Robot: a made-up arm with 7 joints.
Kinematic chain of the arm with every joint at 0, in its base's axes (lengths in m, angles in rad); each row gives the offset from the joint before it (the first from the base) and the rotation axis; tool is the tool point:
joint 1: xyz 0 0 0.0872 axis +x
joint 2: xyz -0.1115 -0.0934 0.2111 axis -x
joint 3: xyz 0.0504 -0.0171 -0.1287 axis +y
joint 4: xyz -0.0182 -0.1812 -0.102 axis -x
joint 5: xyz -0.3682 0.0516 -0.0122 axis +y
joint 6: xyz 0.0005 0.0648 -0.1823 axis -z
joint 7: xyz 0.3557 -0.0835 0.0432 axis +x
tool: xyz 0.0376 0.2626 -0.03
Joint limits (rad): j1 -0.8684..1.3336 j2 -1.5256..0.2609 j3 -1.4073..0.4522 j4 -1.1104..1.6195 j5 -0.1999..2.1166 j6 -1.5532..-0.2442 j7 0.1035..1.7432
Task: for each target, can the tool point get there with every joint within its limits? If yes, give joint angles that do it. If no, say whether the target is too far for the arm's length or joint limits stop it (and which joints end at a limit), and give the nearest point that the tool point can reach.
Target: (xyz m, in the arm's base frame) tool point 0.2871 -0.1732 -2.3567
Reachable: no: too far | nearest point 0.0827 -0.0687 -0.8825 | short by 1.492 m
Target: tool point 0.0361 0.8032 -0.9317
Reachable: no: joint limits stop it (at a limit: joint 1, joint 4, joint 5, joint 6, joint 7) | nearest point 0.0085 0.5399 -0.6818 | short by 0.364 m
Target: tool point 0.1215 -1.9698 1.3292
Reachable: no: too far | nearest point 0.0358 -0.8847 0.4628 | short by 1.391 m
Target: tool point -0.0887 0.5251 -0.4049
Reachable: yes | joints 0.9333 -0.1226 -0.6402 0.7671 1.6311 -0.3835 0.2980
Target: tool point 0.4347 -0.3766 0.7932
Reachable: no: joint limits stop it (at a limit: joint 1, joint 2, joint 3, joint 7) | nearest point 0.3341 -0.2698 0.7268 | short by 0.161 m
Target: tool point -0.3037 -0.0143 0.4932
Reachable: yes | joints 0.2050 -1.0885 -0.2000 -0.7155 1.2433 -1.2323 1.4689
